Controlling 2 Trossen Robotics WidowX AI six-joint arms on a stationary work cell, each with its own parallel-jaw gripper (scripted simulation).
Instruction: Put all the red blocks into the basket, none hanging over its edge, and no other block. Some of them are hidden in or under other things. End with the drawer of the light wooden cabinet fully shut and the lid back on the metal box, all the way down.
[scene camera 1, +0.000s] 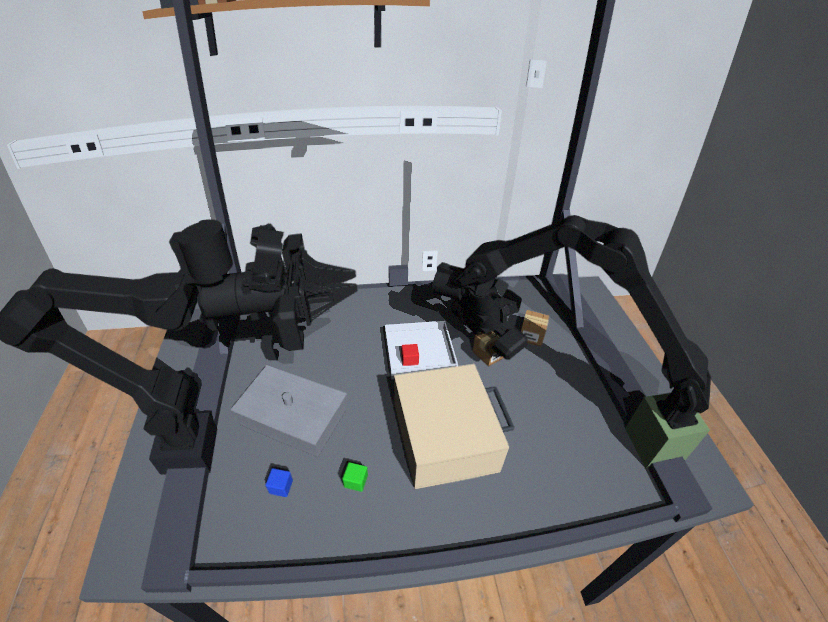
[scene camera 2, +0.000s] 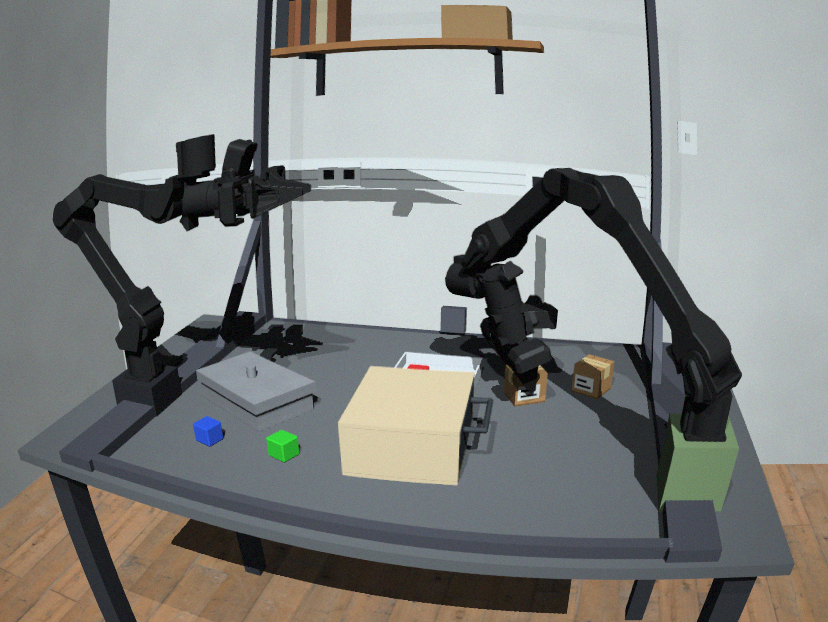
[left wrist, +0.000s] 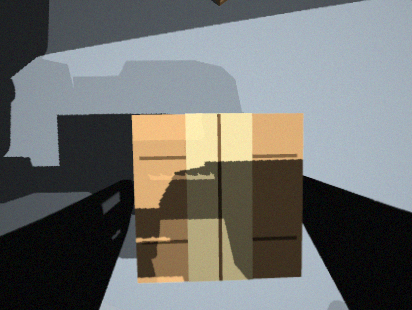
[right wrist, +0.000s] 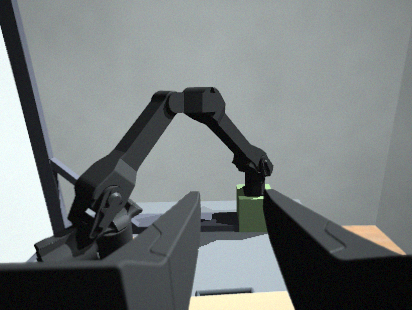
Scene:
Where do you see a cardboard box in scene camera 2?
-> At 516, 392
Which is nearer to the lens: the light wooden cabinet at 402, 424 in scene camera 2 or the cardboard box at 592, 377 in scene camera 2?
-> The light wooden cabinet.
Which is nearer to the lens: the light wooden cabinet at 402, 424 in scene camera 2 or the grey lid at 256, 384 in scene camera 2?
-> The light wooden cabinet.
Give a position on a grey lid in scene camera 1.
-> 304, 415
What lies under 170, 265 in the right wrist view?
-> The right gripper.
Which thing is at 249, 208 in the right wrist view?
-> A green box.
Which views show the right gripper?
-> Scene camera 1, scene camera 2 and the right wrist view only.

